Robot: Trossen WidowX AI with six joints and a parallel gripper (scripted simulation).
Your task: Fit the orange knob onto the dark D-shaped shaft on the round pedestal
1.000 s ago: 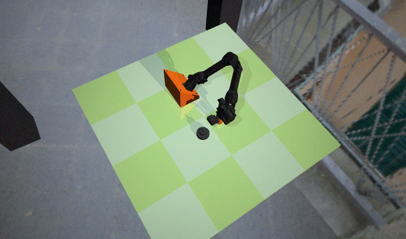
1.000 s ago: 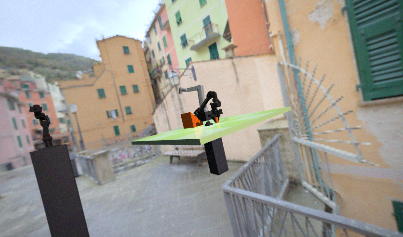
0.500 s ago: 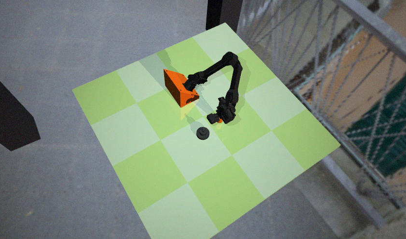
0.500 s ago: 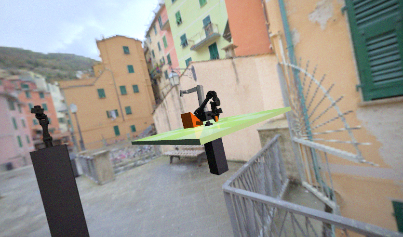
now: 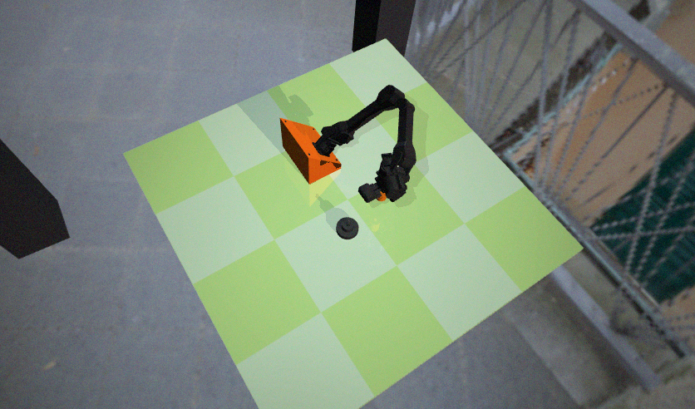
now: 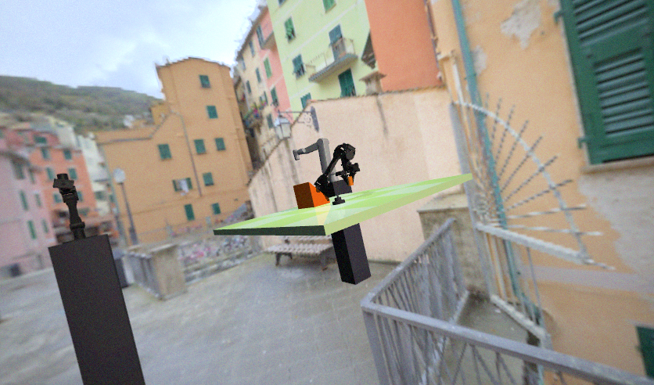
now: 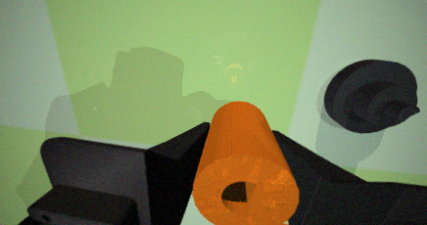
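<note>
My gripper tip is now 150 mm to the left of the dark round pedestal, 70 mm above it and 20 mm short of it. From my gripper tip the other things lie so: orange knob (20 mm above).
</note>
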